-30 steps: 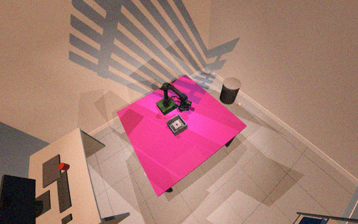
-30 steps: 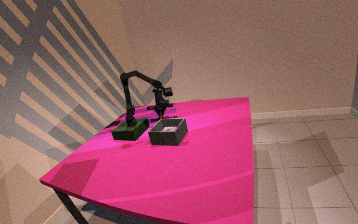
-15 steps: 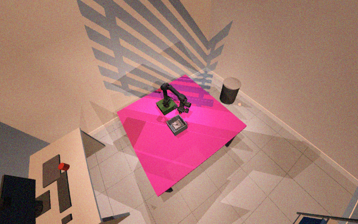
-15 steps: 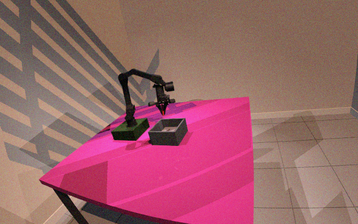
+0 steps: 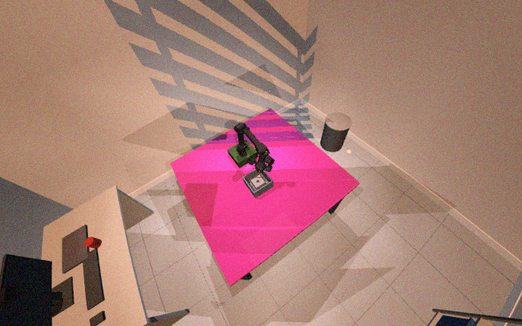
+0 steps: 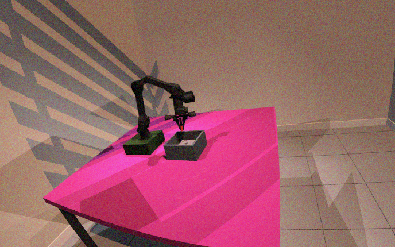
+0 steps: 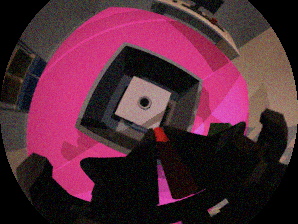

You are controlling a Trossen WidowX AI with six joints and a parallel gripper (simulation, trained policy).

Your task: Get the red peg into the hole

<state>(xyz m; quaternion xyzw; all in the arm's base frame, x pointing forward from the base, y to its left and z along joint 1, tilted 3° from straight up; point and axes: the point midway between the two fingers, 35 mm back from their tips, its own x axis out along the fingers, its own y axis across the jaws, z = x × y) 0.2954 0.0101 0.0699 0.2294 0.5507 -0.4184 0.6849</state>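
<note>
Now: the red peg 10 mm to the left of my gripper tip and 30 mm above it. From my gripper tip the other things lie so: grey box 30 mm ahead, 40 mm to the right, 100 mm below.
</note>
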